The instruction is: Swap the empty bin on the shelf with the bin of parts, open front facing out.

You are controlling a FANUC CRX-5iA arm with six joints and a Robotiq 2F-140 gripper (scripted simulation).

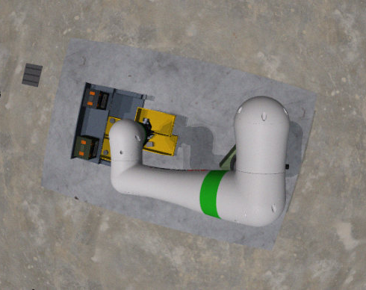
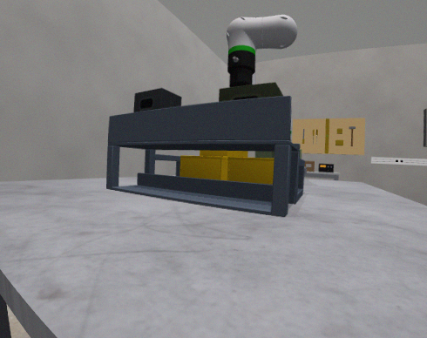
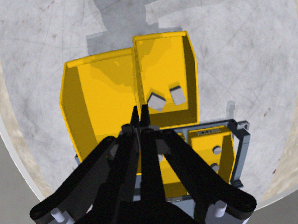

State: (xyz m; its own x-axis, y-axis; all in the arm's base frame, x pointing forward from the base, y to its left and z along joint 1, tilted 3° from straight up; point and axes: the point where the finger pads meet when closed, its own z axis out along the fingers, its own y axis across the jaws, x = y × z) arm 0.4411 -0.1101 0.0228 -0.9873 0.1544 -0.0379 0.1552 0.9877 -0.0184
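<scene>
Right now my hand is 150 mm above the grey part, 30 mm short of it and 20 mm to the right of it. From my hand the other things lie so: dark shelf: 220 mm ahead, 90 mm below, 10 mm to the right; then black box: 270 mm ahead, 130 mm to the right.
</scene>
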